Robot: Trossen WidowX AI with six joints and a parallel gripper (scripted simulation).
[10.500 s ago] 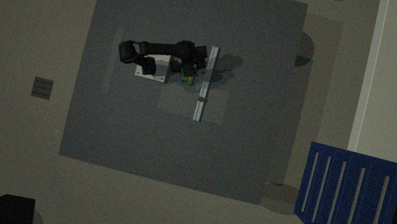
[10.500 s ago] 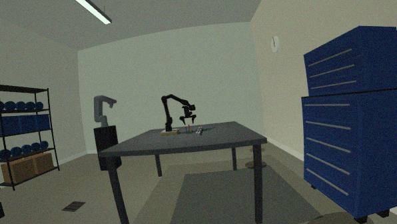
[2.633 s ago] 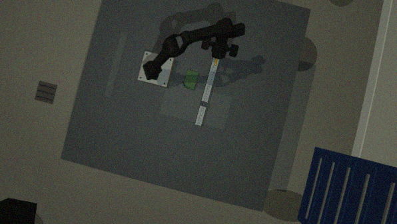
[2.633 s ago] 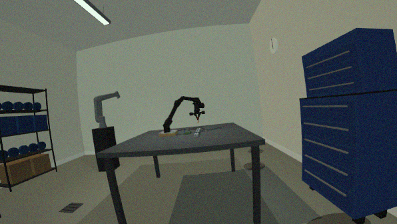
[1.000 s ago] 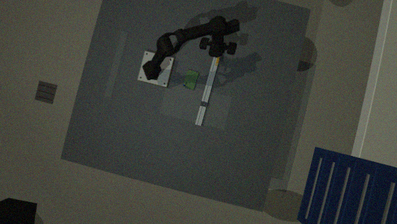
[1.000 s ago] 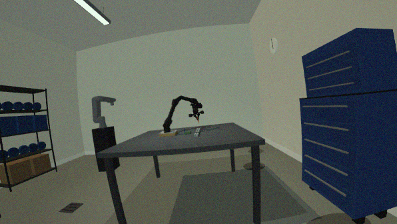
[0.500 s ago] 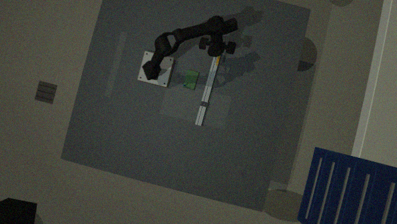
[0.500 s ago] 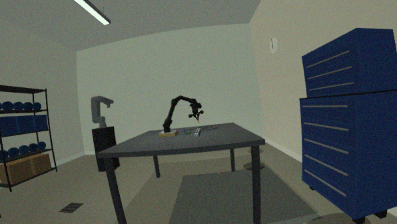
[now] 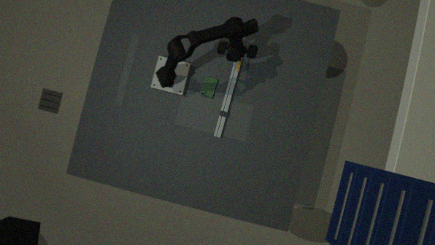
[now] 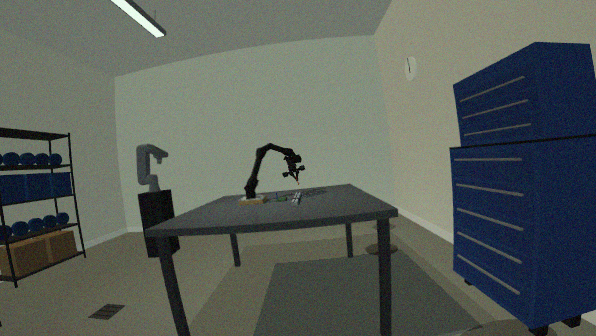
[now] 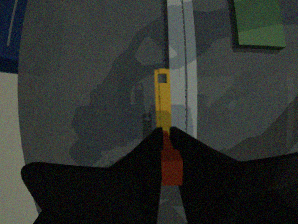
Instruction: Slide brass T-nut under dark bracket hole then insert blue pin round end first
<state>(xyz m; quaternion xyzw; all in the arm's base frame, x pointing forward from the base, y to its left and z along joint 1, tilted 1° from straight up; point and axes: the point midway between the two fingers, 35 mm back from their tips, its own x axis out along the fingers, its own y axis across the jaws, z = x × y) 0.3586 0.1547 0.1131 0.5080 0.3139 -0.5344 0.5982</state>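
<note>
Right now the brass T-nut is 20 mm to the right of my gripper tip. The rest, counted from my gripper tip: blue pin 170 mm behind, 180 mm to the right, 90 mm below; then green tray 150 mm behind, 160 mm to the right, 110 mm below.
</note>
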